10 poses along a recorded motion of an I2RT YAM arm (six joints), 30 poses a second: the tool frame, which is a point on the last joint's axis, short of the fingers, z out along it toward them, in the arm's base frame.
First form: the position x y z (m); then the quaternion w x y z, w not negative.
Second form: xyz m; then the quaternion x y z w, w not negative. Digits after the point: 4 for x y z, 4 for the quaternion.
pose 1, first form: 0.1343 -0.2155 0.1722 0.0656 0.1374 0.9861 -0.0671
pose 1, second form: 0.1343 -0.2155 0.1722 0.1374 0.9861 -0.0671 0.0656
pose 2, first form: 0.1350 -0.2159 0.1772 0.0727 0.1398 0.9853 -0.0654
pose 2, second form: 0.1350 -0.2159 0.1772 0.1398 0.9853 -0.0654 0.0727
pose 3, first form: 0.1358 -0.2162 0.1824 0.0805 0.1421 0.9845 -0.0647
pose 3, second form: 0.1358 -0.2162 0.1824 0.1421 0.9845 -0.0647 0.0805
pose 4, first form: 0.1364 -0.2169 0.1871 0.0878 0.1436 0.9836 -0.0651
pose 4, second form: 0.1364 -0.2169 0.1871 0.1436 0.9836 -0.0651 0.0878
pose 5, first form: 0.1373 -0.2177 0.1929 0.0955 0.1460 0.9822 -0.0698
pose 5, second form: 0.1373 -0.2177 0.1929 0.1460 0.9822 -0.0698 0.0955
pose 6, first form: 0.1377 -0.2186 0.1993 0.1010 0.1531 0.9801 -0.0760
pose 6, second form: 0.1377 -0.2186 0.1993 0.1531 0.9801 -0.0760 0.1010
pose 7, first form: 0.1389 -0.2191 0.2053 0.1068 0.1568 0.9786 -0.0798
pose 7, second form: 0.1389 -0.2191 0.2053 0.1568 0.9786 -0.0798 0.1068
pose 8, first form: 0.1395 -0.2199 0.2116 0.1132 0.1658 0.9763 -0.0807
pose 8, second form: 0.1395 -0.2199 0.2116 0.1658 0.9763 -0.0807 0.1132
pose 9, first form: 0.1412 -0.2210 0.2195 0.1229 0.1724 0.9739 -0.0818
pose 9, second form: 0.1412 -0.2210 0.2195 0.1724 0.9739 -0.0818 0.1229
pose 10, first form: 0.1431 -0.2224 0.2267 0.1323 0.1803 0.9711 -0.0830
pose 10, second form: 0.1431 -0.2224 0.2267 0.1803 0.9711 -0.0830 0.1323
